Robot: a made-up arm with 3 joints. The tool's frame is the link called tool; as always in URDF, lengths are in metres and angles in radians. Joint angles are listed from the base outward. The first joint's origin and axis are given. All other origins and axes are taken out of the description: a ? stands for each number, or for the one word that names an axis. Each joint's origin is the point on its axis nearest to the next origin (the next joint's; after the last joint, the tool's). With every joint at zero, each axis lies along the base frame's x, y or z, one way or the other. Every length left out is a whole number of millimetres.
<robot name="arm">
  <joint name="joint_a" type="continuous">
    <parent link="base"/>
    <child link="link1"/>
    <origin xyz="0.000 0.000 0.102"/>
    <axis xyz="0 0 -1"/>
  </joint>
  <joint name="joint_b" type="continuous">
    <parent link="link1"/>
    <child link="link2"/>
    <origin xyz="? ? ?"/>
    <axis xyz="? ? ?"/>
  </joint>
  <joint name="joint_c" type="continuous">
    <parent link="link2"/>
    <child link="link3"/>
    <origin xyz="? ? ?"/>
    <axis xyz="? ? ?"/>
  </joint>
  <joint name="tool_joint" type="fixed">
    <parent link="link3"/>
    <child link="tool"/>
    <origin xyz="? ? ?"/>
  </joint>
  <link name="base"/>
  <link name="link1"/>
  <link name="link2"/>
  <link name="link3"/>
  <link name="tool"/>
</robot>
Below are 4 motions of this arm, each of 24 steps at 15 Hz.
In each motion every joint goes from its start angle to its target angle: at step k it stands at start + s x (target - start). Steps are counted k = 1, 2, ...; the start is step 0. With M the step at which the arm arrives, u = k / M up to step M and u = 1 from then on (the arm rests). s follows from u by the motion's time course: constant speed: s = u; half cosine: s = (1 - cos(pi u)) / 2; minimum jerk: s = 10 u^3 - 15 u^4 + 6 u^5.
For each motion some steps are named. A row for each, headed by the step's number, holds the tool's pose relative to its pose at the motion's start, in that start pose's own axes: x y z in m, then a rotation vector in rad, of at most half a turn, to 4 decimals.
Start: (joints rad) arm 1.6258 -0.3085 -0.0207
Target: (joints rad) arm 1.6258 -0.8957 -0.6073
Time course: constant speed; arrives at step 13
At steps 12, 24:
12: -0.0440 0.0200 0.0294 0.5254 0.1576 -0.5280
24: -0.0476 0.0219 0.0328 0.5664 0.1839 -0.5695

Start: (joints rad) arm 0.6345 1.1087 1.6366
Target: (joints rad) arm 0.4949 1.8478 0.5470
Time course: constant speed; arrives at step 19
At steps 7, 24:
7: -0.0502 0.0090 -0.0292 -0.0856 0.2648 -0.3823
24: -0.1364 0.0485 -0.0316 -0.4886 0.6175 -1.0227

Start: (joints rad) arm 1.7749 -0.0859 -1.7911
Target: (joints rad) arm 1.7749 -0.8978 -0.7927
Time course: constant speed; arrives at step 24
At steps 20, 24:
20: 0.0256 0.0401 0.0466 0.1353 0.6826 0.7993
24: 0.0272 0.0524 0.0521 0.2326 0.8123 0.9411

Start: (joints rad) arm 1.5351 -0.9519 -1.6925
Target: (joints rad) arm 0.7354 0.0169 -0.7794
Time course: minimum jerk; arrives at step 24
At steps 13, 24:
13: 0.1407 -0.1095 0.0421 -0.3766 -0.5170 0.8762
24: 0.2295 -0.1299 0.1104 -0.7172 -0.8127 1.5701

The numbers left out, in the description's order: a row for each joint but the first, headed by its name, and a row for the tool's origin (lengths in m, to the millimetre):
joint_b: xyz -0.046 0.269 0.000, axis -1 0 0
joint_c: xyz 0.000 0.121 -0.056, axis 0 0 1
tool: xyz 0.027 -0.077 0.000

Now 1 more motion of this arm.
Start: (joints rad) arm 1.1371 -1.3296 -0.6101
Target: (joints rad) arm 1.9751 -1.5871 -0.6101
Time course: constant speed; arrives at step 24
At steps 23, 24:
23: 0.2083 0.1461 0.0609 0.6493 -0.5215 -0.0946
24: 0.2164 0.1504 0.0678 0.6769 -0.5455 -0.0943

